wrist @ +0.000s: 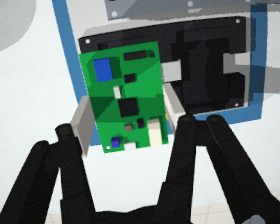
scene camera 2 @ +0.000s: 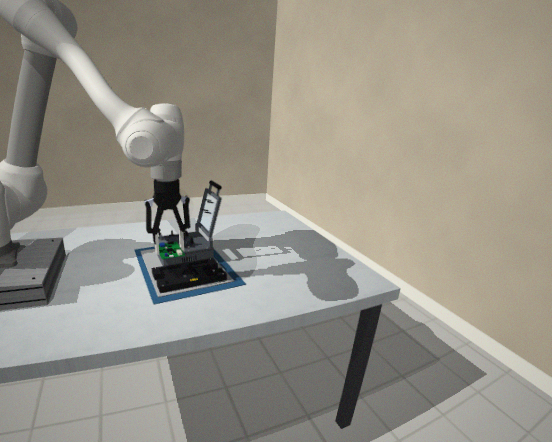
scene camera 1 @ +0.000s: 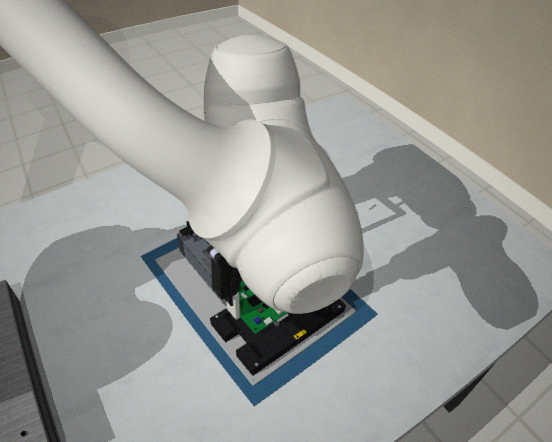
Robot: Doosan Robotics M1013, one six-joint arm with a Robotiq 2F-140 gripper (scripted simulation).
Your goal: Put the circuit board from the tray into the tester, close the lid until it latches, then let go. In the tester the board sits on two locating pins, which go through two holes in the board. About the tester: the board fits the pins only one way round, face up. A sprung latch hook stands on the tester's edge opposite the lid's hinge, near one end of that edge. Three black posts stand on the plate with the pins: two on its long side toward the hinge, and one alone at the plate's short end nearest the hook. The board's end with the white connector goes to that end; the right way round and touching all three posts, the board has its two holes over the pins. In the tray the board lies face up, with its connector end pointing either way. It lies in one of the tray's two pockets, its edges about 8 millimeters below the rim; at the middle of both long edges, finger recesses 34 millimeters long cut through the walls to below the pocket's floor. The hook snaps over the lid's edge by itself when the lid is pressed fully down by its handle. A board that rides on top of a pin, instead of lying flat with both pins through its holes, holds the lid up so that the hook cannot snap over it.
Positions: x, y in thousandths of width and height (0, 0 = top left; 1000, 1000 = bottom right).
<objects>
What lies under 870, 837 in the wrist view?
My gripper.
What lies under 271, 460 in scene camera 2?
My gripper.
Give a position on a green circuit board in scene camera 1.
463, 709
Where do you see a green circuit board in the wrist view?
445, 377
</objects>
